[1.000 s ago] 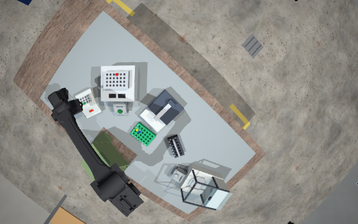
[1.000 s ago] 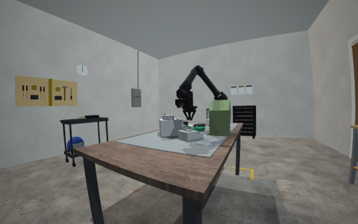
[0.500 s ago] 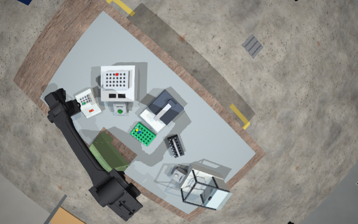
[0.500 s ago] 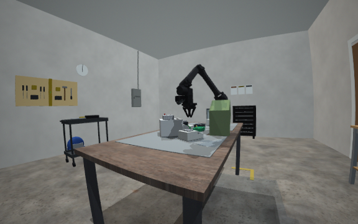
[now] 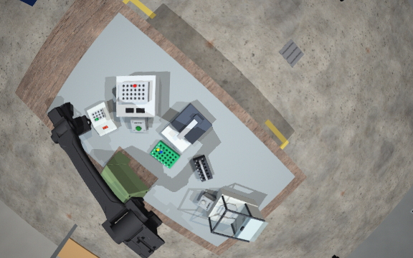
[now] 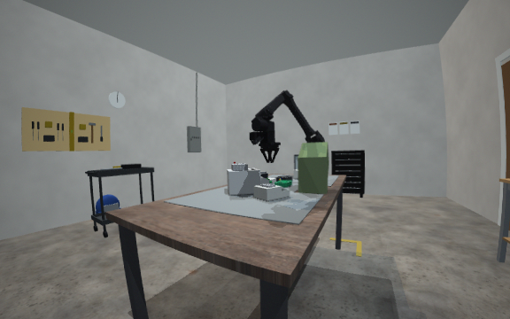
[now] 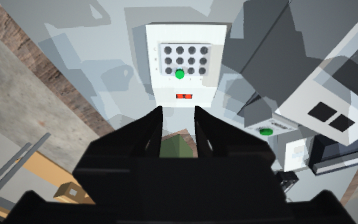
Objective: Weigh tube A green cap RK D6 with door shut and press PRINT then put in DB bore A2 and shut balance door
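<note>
The sliding door lies 130 mm ahead of my hand, 930 mm to the right of it and 20 mm above it. Round my hand: red-capped tube 270 mm ahead, 60 mm to the right, 30 mm below; then green-capped tube 130 mm below; then dry block DB 20 mm to the right, 160 mm below.
</note>
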